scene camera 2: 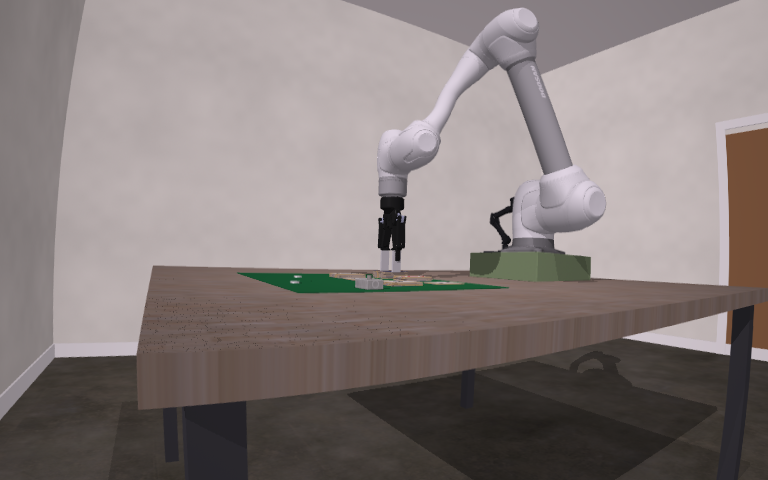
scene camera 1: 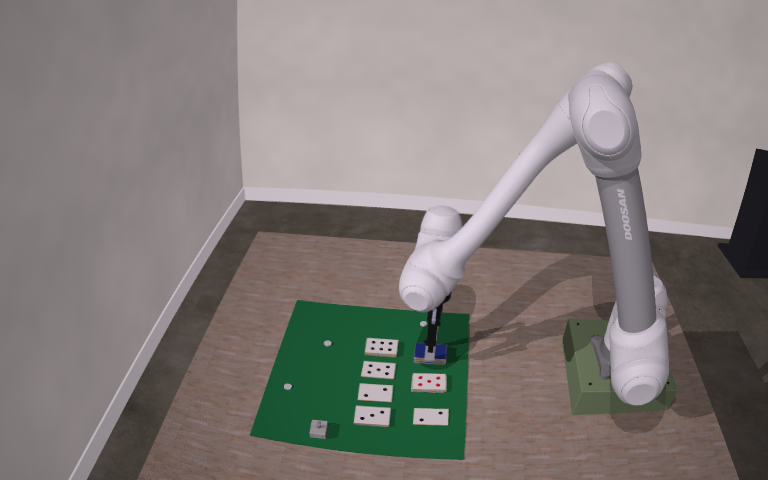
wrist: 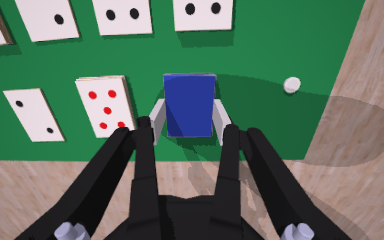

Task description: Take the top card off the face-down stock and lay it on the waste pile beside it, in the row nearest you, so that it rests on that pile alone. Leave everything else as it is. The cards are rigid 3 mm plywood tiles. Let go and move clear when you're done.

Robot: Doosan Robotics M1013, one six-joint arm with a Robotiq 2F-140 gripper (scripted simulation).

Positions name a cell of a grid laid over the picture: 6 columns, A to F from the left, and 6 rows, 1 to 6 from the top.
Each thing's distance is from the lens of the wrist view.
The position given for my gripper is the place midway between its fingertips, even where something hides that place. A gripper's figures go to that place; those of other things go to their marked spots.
my gripper (wrist: C3): 21 cm
two-pip card (wrist: A3): 33 cm
